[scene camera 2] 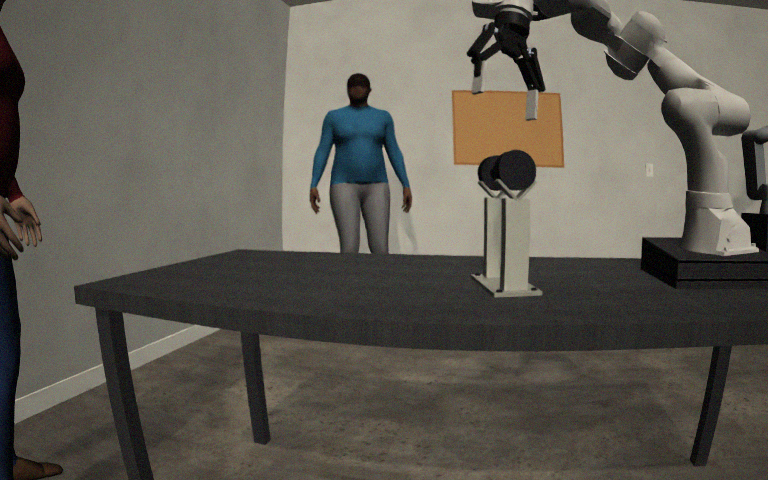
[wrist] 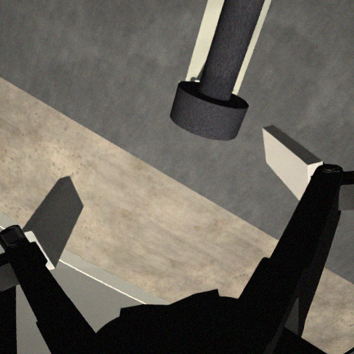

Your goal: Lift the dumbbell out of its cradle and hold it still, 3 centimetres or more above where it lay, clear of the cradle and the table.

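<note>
The dark dumbbell [scene camera 2: 517,169] [wrist: 220,82] rests in the V-shaped holders atop the tall cream cradle [scene camera 2: 516,243] [wrist: 204,37], which stands on the dark table [scene camera 2: 339,288] [wrist: 125,75]. In the wrist view one head and part of the handle show at the top; the other head is out of the frame. My gripper [scene camera 2: 504,105] [wrist: 167,168] is wide open and empty. In the scene view its light fingertips are above the dumbbell, apart from it. In the wrist view the dumbbell lies beyond the fingertips, nearer the right finger.
The arm's base [scene camera 2: 705,226] stands on a black block [scene camera 2: 659,263] at the table's right. A person in a blue top [scene camera 2: 360,144] stands behind the table, and a person in red [scene camera 2: 8,113] shows at the left edge. An orange board [scene camera 2: 470,130] is on the back wall.
</note>
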